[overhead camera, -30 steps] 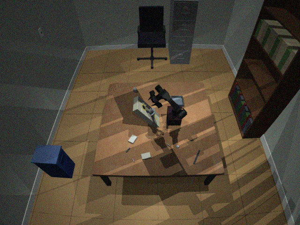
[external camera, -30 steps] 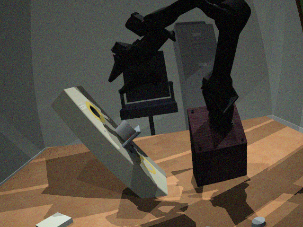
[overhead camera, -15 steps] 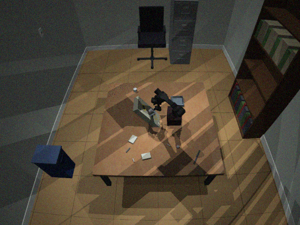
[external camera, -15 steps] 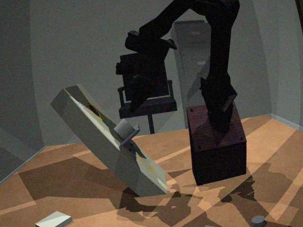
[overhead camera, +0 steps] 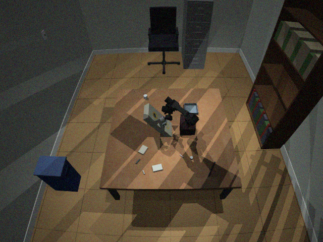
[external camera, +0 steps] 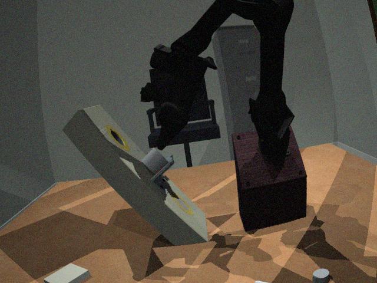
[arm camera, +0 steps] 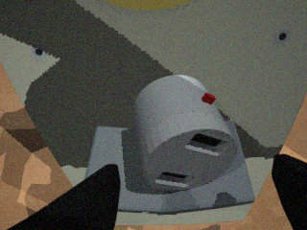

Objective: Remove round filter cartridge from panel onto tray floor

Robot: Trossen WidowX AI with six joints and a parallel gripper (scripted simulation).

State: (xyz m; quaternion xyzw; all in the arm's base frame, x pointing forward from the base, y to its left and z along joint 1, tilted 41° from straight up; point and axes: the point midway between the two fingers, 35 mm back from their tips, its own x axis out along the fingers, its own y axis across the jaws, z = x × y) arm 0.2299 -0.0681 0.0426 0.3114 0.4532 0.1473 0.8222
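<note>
Right now the round grey filter cartridge is 10 mm ahead of my gripper tip and 30 mm below it. Also, from my gripper tip: grey tray (310 mm behind, 260 mm to the right, 190 mm below); then service panel (60 mm ahead, 10 mm to the left, 50 mm below).
</note>
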